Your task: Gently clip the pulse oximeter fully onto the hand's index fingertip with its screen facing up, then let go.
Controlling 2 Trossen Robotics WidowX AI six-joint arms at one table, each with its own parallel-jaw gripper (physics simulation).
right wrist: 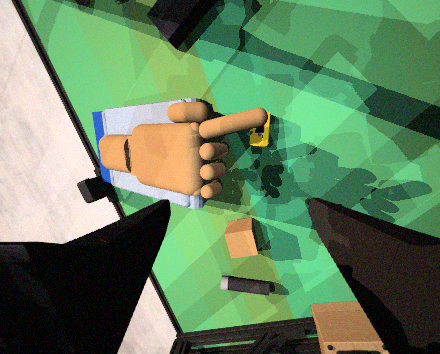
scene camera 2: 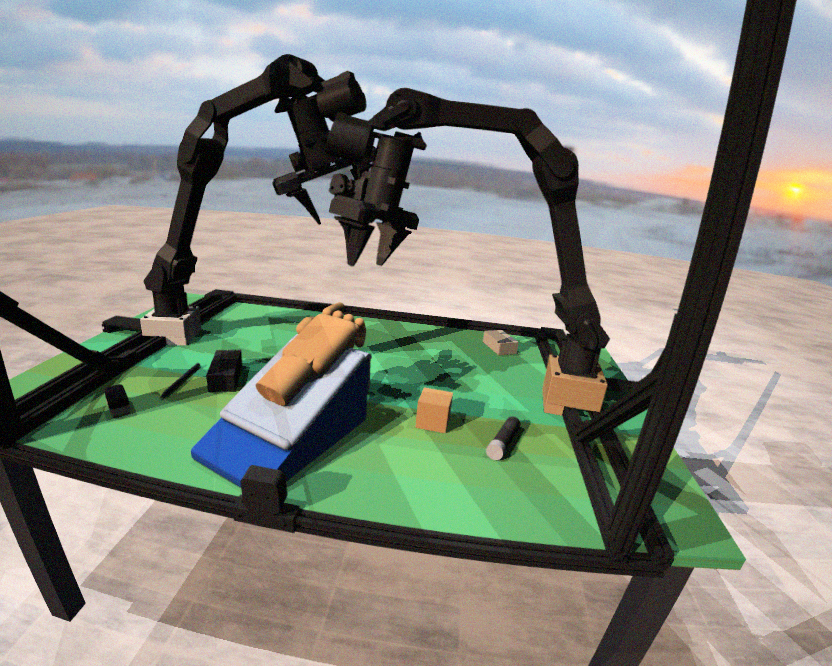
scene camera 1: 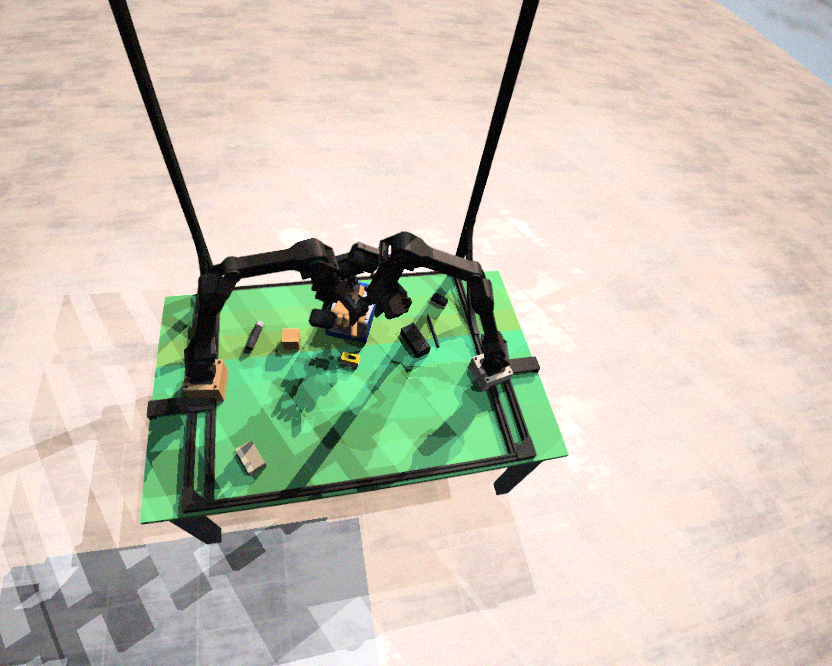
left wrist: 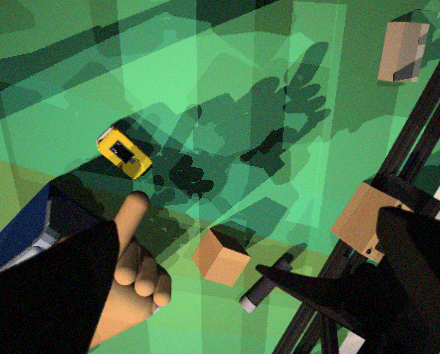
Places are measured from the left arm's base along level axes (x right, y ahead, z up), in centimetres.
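Pixels of known places: left gripper, between the fingertips: (scene camera 1: 363, 320) (left wrist: 248, 227); right gripper, between the fingertips: (right wrist: 239, 205) (scene camera 2: 365, 265) (scene camera 1: 334, 310) (left wrist: 217, 323); left arm's base, origin of its link: (scene camera 2: 170, 312) (scene camera 1: 492, 365); right arm's base, origin of its link: (scene camera 2: 577, 368) (scene camera 1: 203, 374).
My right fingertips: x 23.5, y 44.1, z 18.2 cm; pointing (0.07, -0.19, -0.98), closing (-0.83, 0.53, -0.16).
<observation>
For each thing: its middle in the pictures, then the offset to it from my right fingertips. "spot": a spot on its surface instead.
- yellow pulse oximeter, middle of its body: (left wrist: 124, 151) (right wrist: 259, 129) (scene camera 1: 350, 359) dx -4.1, dy -3.1, dz -22.4 cm
- sloped blue wedge, a spot on its surface: (scene camera 2: 333, 416) spot: dx +15.8, dy -3.8, dz -18.9 cm
- orange block, middle of its body: (left wrist: 220, 257) (scene camera 2: 434, 409) (right wrist: 241, 236) (scene camera 1: 291, 339) dx +8.9, dy +12.4, dz -21.5 cm
- dark cylinder, middle of its body: (scene camera 2: 504, 436) (left wrist: 266, 284) (right wrist: 244, 285) (scene camera 1: 254, 335) dx +14.9, dy +23.0, dz -22.7 cm
- black box, middle of its body: (scene camera 2: 225, 369) (right wrist: 185, 4) (scene camera 1: 415, 340) dx -4.3, dy -25.8, dz -22.3 cm
- thin dark stick, middle of its body: (scene camera 2: 180, 380) (scene camera 1: 432, 329) dx -1.6, dy -33.8, dz -23.6 cm
- beige block, middle of its body: (left wrist: 402, 52) (scene camera 2: 500, 342) (scene camera 1: 251, 457) dx -24.8, dy +33.2, dz -22.5 cm
The yellow pulse oximeter (scene camera 1: 349, 358) (left wrist: 124, 152) (right wrist: 261, 143) lies on the green table, dark screen up, apart from the hand. The tan hand (scene camera 2: 322, 340) (left wrist: 107, 320) (right wrist: 165, 157) rests on a sloped blue wedge (scene camera 2: 333, 416) with a pale pad. Its index finger (left wrist: 132, 212) (right wrist: 232, 123) points out and, in the right wrist view, covers part of the oximeter. My left gripper (left wrist: 248, 227) is open and empty above the hand; its finger hides part of the hand in the left wrist view. My right gripper (scene camera 2: 366, 263) (right wrist: 239, 205) is open and empty, high above the table.
An orange block (scene camera 1: 290, 338) (scene camera 2: 433, 413) and a dark cylinder (scene camera 1: 253, 336) (scene camera 2: 507, 434) lie beside the wedge. A black box (scene camera 1: 414, 340) (scene camera 2: 224, 370) and a thin dark stick (scene camera 2: 180, 380) lie on its other side. A beige block (scene camera 1: 250, 458) lies farther off. Both grippers are close together.
</observation>
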